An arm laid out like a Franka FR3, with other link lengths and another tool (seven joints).
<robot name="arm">
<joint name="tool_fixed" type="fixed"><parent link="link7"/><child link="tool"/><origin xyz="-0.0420 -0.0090 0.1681" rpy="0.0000 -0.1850 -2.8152"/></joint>
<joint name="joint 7" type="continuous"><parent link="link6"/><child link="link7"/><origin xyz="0.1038 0.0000 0.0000" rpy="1.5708 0.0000 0.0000"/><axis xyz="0 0 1"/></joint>
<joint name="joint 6" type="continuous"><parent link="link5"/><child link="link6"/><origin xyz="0.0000 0.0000 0.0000" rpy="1.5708 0.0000 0.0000"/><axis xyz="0 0 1"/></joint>
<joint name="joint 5" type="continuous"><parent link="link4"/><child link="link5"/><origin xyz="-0.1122 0.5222 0.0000" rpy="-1.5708 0.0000 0.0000"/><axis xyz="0 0 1"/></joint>
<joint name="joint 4" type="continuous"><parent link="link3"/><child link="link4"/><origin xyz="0.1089 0.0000 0.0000" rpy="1.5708 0.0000 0.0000"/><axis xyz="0 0 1"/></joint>
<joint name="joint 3" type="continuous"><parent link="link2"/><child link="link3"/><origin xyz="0.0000 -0.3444 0.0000" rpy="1.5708 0.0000 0.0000"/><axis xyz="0 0 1"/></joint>
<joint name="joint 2" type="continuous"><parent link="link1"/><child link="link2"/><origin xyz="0.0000 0.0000 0.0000" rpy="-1.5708 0.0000 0.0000"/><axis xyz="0 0 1"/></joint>
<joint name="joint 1" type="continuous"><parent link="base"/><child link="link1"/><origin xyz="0.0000 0.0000 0.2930" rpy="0.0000 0.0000 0.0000"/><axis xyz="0 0 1"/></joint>
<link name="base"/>
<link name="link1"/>
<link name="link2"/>
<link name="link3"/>
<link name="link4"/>
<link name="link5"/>
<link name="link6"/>
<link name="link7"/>
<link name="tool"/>
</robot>
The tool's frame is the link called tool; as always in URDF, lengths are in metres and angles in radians. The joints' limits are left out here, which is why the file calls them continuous.
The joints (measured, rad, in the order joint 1, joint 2, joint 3, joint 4, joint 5, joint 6, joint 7), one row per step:
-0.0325, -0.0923, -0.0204, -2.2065, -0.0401, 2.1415, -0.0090
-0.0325, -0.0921, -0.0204, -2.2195, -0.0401, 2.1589, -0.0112
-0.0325, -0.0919, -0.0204, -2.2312, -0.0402, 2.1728, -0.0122
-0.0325, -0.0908, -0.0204, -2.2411, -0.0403, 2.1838, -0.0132
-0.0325, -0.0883, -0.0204, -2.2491, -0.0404, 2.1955, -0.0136
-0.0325, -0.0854, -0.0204, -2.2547, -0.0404, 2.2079, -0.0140
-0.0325, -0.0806, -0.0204, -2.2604, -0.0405, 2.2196, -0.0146
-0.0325, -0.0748, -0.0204, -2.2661, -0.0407, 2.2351, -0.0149
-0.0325, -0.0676, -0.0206, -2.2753, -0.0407, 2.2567, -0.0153
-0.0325, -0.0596, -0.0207, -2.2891, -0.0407, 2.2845, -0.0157
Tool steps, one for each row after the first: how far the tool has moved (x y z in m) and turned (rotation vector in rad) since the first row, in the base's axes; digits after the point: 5 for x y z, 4 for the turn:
-0.00159, 0.00010, -0.00638, 0.0001, -0.0041, 0.0028
-0.00338, 0.00024, -0.01223, 0.0002, -0.0061, 0.0043
-0.00508, 0.00035, -0.01781, 0.0003, -0.0061, 0.0057
-0.00605, 0.00045, -0.02314, 0.0003, -0.0072, 0.0066
-0.00607, 0.00051, -0.02732, 0.0003, -0.0111, 0.0074
-0.00633, 0.00056, -0.03280, 0.0003, -0.0123, 0.0084
-0.00604, 0.00061, -0.03865, 0.0001, -0.0163, 0.0093
-0.00621, 0.00061, -0.04690, 0.0002, -0.0215, 0.0102
-0.00734, 0.00077, -0.05773, 0.0004, -0.0275, 0.0114

